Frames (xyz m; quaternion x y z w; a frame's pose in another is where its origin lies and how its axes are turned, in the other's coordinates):
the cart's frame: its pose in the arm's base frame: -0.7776 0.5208 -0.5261 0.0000 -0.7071 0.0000 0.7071
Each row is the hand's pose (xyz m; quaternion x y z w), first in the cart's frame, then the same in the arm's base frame.
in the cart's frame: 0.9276 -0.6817 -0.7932 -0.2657 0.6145 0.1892 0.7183
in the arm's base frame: 0.0156 -0.1609 0.4015 -0.3217 -0.0734 -0.0541 0.9425
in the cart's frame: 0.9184 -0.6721 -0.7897 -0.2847 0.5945 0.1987 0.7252
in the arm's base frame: 0.0121 -0.1513 0.3923 -0.3418 -0.0924 -0.0608 0.9332
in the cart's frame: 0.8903 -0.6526 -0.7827 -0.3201 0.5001 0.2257 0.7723
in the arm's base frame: 0.0051 -0.1318 0.3642 -0.3859 -0.1925 -0.0668 0.8997
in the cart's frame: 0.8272 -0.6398 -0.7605 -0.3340 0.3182 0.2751 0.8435
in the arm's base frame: -0.0171 -0.1190 0.3011 -0.4307 -0.3714 -0.0416 0.8215
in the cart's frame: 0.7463 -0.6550 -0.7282 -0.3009 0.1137 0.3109 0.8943
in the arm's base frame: -0.0494 -0.1342 0.2202 -0.4326 -0.5520 0.0071 0.7128
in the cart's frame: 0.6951 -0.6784 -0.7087 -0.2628 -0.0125 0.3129 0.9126
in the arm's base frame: -0.0689 -0.1576 0.1690 -0.4071 -0.6542 0.0354 0.6365
